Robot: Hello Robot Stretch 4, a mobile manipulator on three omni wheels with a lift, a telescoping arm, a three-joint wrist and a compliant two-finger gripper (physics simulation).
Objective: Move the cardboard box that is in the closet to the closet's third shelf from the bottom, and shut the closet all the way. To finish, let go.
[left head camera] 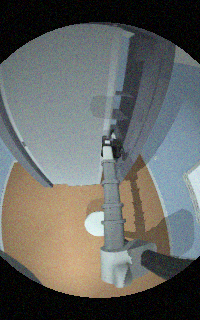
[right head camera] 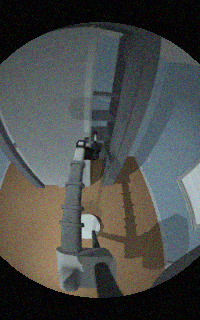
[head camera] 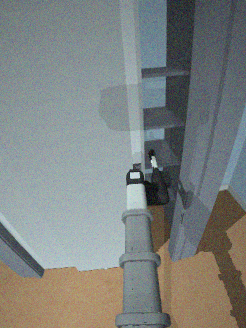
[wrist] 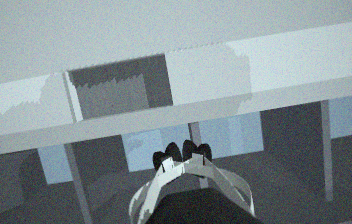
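Pixels of known places: gripper, fingertip midpoint: (left head camera: 111,130) (right head camera: 95,132) (head camera: 151,153) (wrist: 181,153); robot's base, link origin: (left head camera: 97,222) (right head camera: 86,225).
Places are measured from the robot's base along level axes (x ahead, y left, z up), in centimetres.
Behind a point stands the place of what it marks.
The closet's large pale door (head camera: 65,125) {y 25.8, x 70.0, z 130.5 cm} (left head camera: 55,100) {y 35.1, x 68.9, z 141.0 cm} (right head camera: 50,105) {y 24.9, x 70.1, z 138.6 cm} (wrist: 175,25) {y 2.5, x 72.7, z 108.9 cm} stands partly open, with a gap along its right edge. A dark rectangular recess (wrist: 120,86) {y -1.1, x 74.2, z 103.6 cm} is set in that edge. Grey shelves (head camera: 162,118) {y -21.5, x 119.3, z 111.6 cm} (wrist: 327,150) {y -20.3, x 106.9, z 141.1 cm} show through the gap. My gripper (head camera: 152,154) {y -9.2, x 81.5, z 107.4 cm} (wrist: 181,153) {y -9.2, x 81.5, z 107.4 cm} is at the gap, beside the door's edge and in front of the shelves. Its fingertips are close together with no object between them. I cannot make out the cardboard box in these views; the arm and door hide part of the closet.
The closet's grey right side (head camera: 207,125) {y -31.8, x 73.6, z 124.3 cm} (left head camera: 145,100) {y -29.3, x 73.6, z 144.9 cm} stands close to the right of the gripper. A grey post (head camera: 20,250) {y 89.5, x 63.6, z 41.3 cm} is at the door's left. A blue wall (left head camera: 182,120) {y -125.8, x 104.0, z 136.8 cm} is farther right. A round white thing (left head camera: 95,223) {y 4.1, x 0.0, z 18.7 cm} (right head camera: 90,226) {y -6.8, x -0.6, z 18.7 cm} is low beside the arm, over the brown floor (left head camera: 45,225) {y 92.5, x -18.0, z -2.8 cm}.
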